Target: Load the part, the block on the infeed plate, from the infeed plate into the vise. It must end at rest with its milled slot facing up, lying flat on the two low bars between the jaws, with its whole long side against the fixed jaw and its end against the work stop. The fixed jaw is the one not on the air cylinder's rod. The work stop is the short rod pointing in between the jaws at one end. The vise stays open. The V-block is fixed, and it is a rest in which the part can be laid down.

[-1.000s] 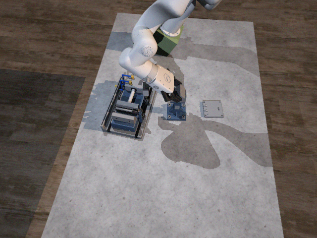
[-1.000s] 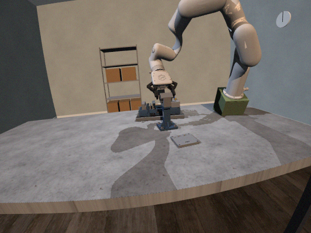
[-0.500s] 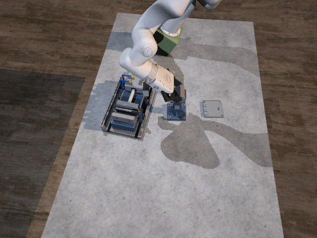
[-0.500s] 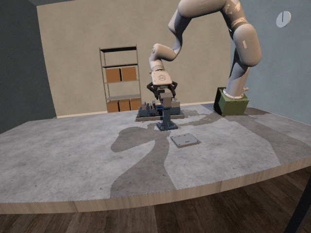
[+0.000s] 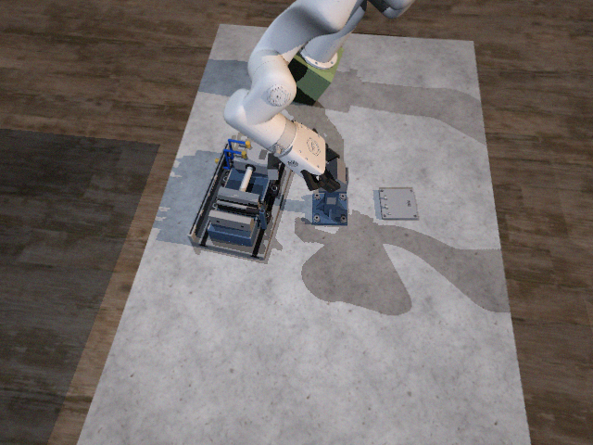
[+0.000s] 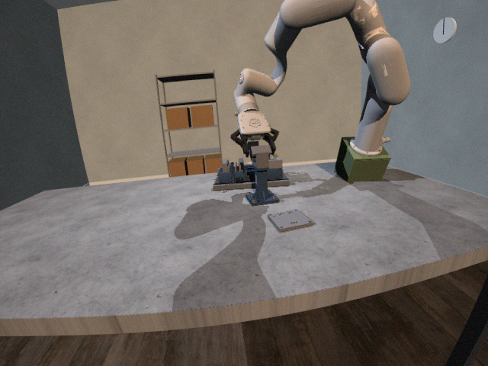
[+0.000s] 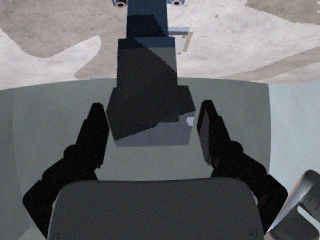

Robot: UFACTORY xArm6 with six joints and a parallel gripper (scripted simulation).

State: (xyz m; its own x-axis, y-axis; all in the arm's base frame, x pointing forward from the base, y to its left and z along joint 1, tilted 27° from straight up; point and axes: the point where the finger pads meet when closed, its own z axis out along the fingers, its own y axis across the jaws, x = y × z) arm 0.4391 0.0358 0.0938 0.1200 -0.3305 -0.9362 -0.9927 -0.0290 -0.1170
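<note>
My hand is 1 cm to the right of the part and 1 cm above it. Also, from my hand: air cylinder rod (21 cm to the right, 9 cm below, 1 cm behind); then air cylinder (20 cm to the right, 9 cm below, 9 cm behind); then blue vise body (21 cm to the right, 12 cm below).
</note>
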